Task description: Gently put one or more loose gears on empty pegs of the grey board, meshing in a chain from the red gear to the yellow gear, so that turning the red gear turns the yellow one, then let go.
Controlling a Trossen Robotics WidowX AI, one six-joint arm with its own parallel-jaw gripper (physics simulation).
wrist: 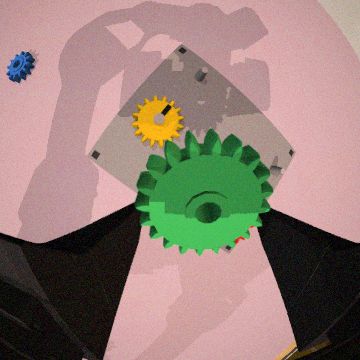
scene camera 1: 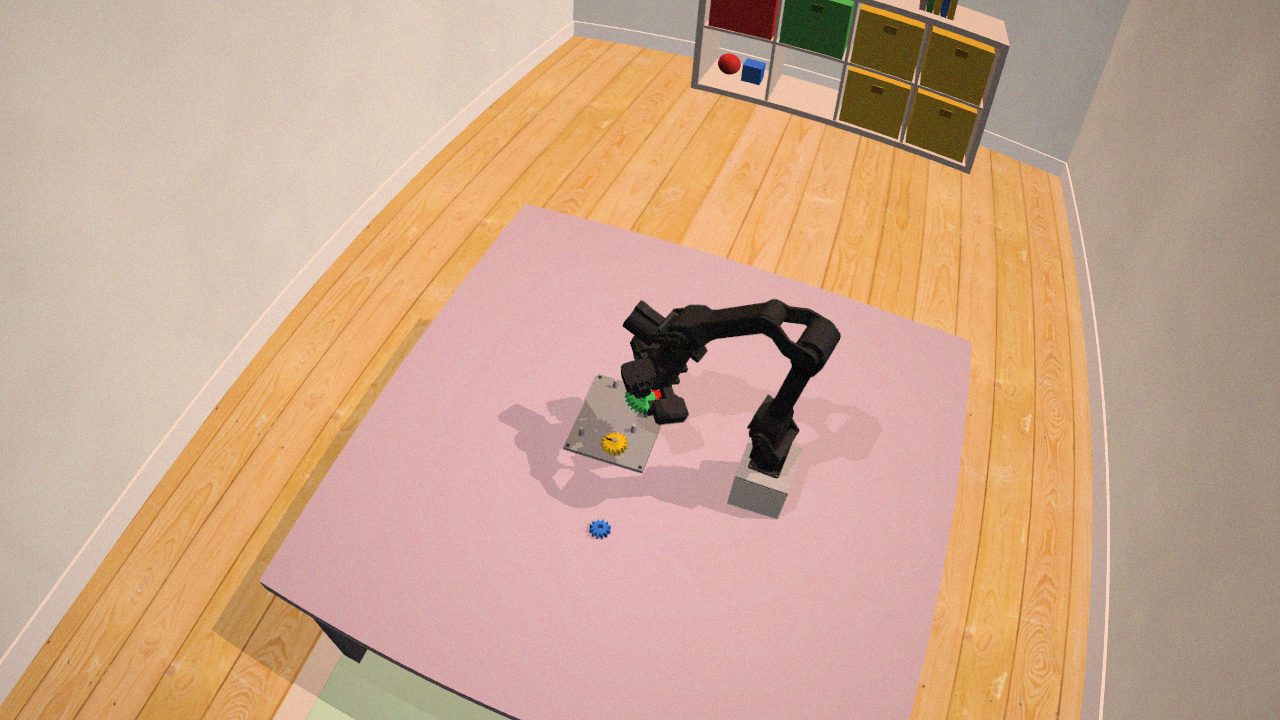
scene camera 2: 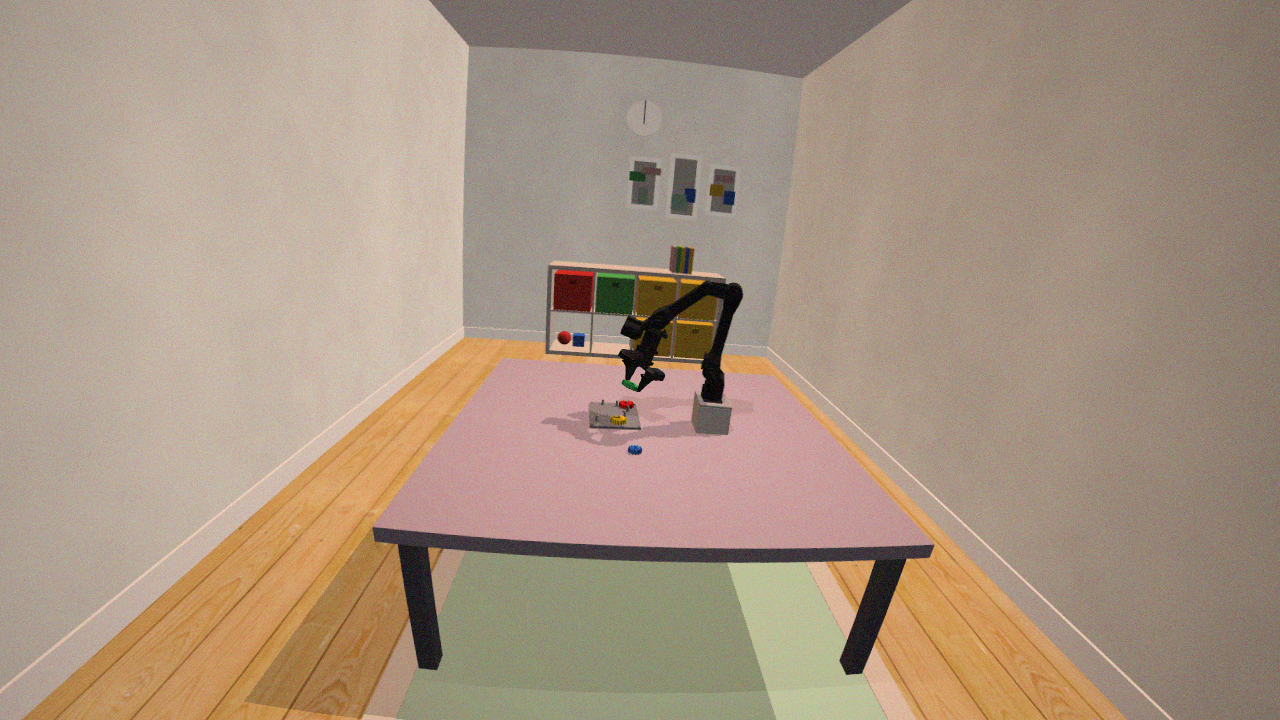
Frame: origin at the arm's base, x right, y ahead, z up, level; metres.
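Where they show: gripper, fingertip midpoint: [wrist: 201,212] [scene camera 1: 645,400] [scene camera 2: 632,387]; arm's base, link origin: [scene camera 1: 768,460] [scene camera 2: 711,398].
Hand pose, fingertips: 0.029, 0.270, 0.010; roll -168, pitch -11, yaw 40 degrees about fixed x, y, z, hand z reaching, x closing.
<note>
Things, the pixels of their centre, and the offset from my fingertips, as dx, dy, dz. "spot": a spot on its surface instead. Level surfaces: height alone.
- large green gear, body centre: [wrist: 205,201] [scene camera 1: 641,398] [scene camera 2: 630,385] -0.006, +0.005, +0.008
- grey board, body centre: [wrist: 211,150] [scene camera 1: 619,418] [scene camera 2: 614,412] +0.009, +0.055, -0.101
- yellow gear, surface spot: [wrist: 158,120] [scene camera 1: 615,439] [scene camera 2: 619,415] spot: -0.053, +0.036, -0.085
- red gear, surface spot: [wrist: 238,240] [scene camera 1: 663,392] spot: +0.119, +0.001, -0.108
- peg, body centre: [wrist: 201,73] [scene camera 1: 581,431] -0.057, +0.111, -0.098
- small blue gear, body centre: [wrist: 19,65] [scene camera 1: 600,528] [scene camera 2: 635,449] -0.249, -0.018, -0.108
- pink table, surface height: dz -0.116
My gripper [scene camera 2: 634,385] [wrist: 201,212] is shut on a large green gear [scene camera 1: 638,402] [scene camera 2: 630,385] [wrist: 205,185] and holds it above the grey board [scene camera 1: 586,444] [scene camera 2: 601,424] [wrist: 117,150]. The yellow gear [scene camera 1: 614,443] [scene camera 2: 618,420] [wrist: 158,120] sits on the board and has a black mark. The red gear [scene camera 1: 657,394] [scene camera 2: 626,404] [wrist: 240,240] sits on the board's far side, mostly hidden by the green gear in the wrist view. Bare pegs stand on the board, among them one peg [scene camera 1: 581,431] [wrist: 201,75] near a corner. The small blue gear [scene camera 1: 599,529] [scene camera 2: 634,449] [wrist: 21,66] lies on the table, off the board.
The pink table [scene camera 1: 769,608] [scene camera 2: 716,501] carries the board and the arm's grey base block [scene camera 1: 759,493] [scene camera 2: 712,416], which stands right of the board. A cube shelf [scene camera 1: 989,62] [scene camera 2: 547,308] stands on the floor behind the table. The arm's shadow falls across the board.
</note>
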